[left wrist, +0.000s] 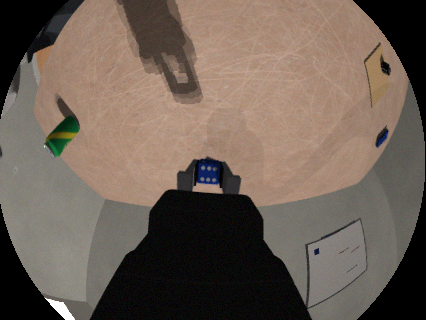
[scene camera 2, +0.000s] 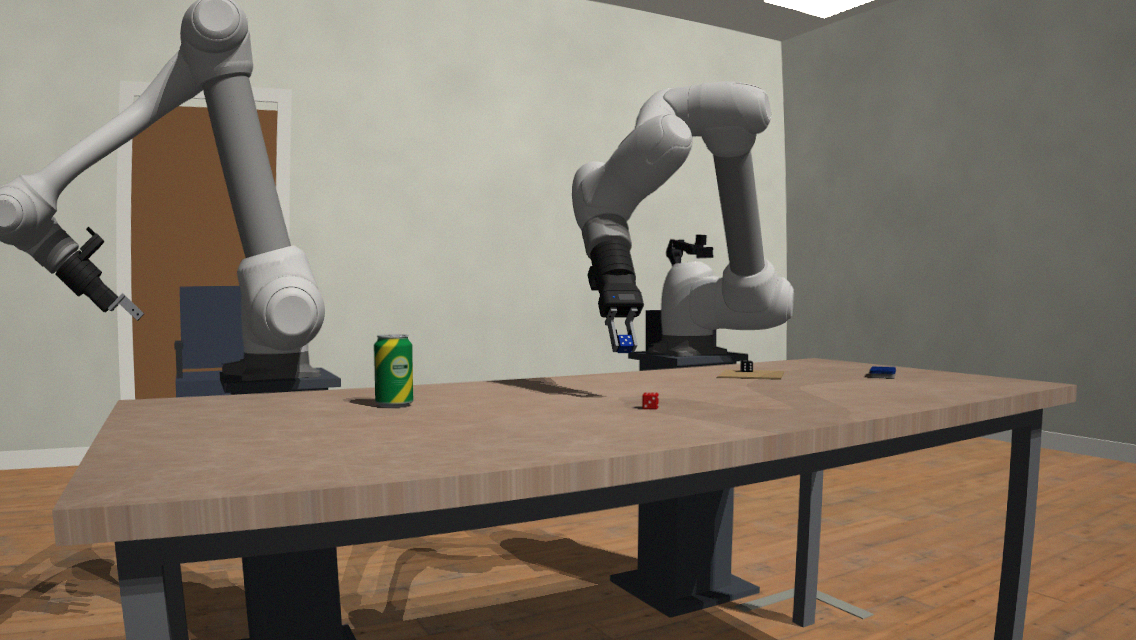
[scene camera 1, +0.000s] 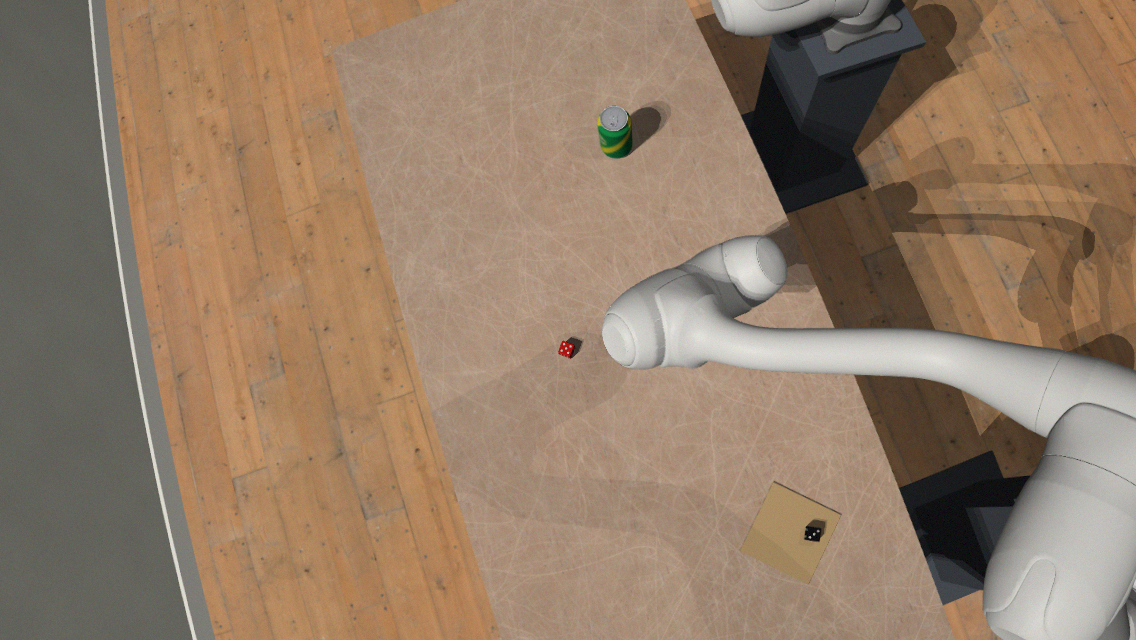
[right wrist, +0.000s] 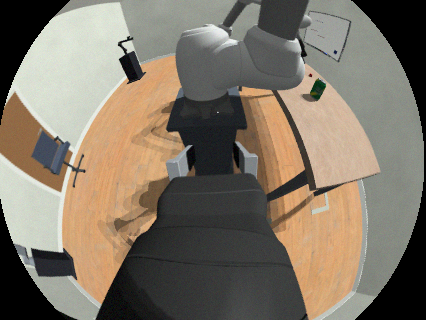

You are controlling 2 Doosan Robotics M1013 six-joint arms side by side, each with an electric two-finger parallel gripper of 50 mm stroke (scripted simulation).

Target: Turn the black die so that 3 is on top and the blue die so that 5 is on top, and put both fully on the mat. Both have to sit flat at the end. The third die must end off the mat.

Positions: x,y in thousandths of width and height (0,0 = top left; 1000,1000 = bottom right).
Scene:
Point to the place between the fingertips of my left gripper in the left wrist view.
489,527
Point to a tan mat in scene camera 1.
684,840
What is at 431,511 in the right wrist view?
My right gripper.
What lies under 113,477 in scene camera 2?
My right gripper.

